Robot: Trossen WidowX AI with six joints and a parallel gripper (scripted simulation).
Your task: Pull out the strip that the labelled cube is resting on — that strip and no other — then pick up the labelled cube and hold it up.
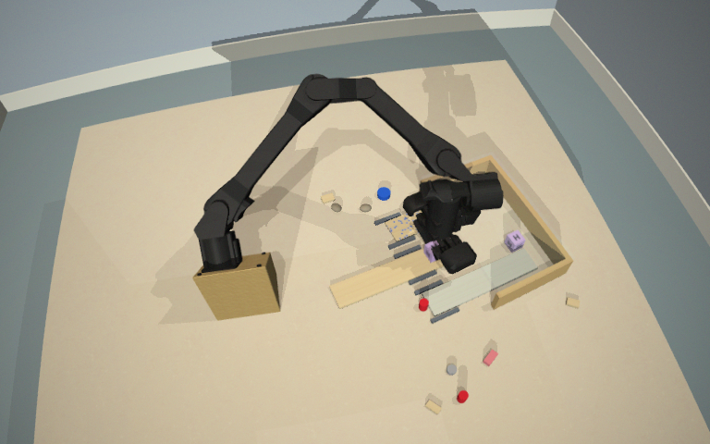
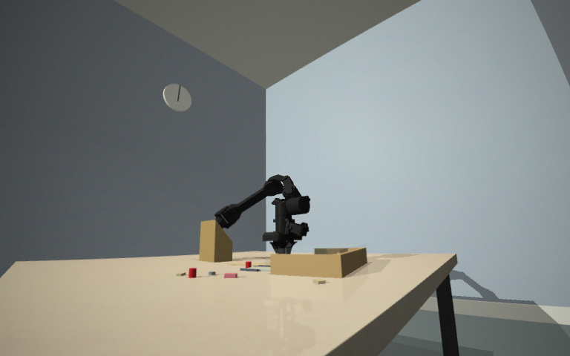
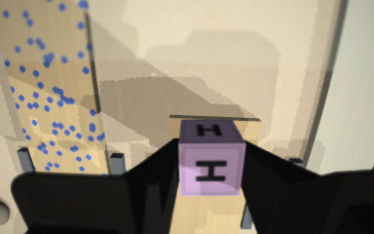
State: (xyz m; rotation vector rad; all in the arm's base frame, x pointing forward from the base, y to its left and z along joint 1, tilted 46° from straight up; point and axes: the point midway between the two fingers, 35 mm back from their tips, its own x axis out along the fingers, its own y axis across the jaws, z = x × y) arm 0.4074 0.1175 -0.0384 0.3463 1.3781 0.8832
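Right now the pale strip is 9 cm ahead of my gripper tip, 8 cm to the right of it and 1 cm below it. Round my gripper tip: blue cylinder (8 cm behind, 18 cm to the left, 1 cm below).
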